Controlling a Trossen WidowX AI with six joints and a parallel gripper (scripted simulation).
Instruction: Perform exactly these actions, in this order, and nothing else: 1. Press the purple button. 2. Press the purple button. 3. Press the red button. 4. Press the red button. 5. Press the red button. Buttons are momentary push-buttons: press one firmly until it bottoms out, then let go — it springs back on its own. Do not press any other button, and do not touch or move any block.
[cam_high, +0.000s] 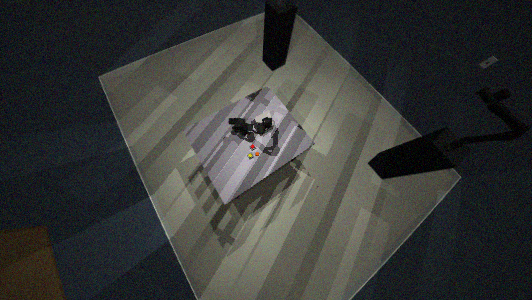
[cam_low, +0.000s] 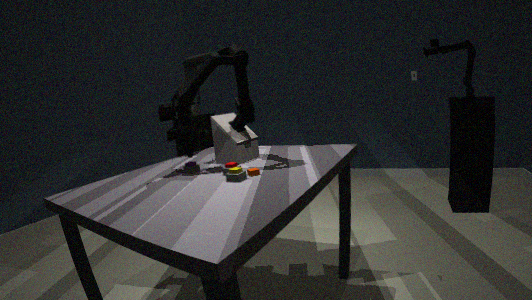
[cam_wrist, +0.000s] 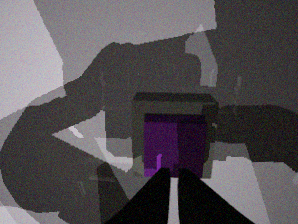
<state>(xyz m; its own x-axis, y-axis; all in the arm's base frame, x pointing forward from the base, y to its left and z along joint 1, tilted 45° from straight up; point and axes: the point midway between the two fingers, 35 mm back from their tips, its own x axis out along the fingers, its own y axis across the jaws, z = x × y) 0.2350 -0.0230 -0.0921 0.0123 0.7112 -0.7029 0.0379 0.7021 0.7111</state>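
My gripper tip is now 30 mm above the purple button. From my gripper tip the other things lie so: orange block: 280 mm to the left, 50 mm below, 10 mm ahead; then red button: 200 mm to the left, 30 mm below, 10 mm ahead.
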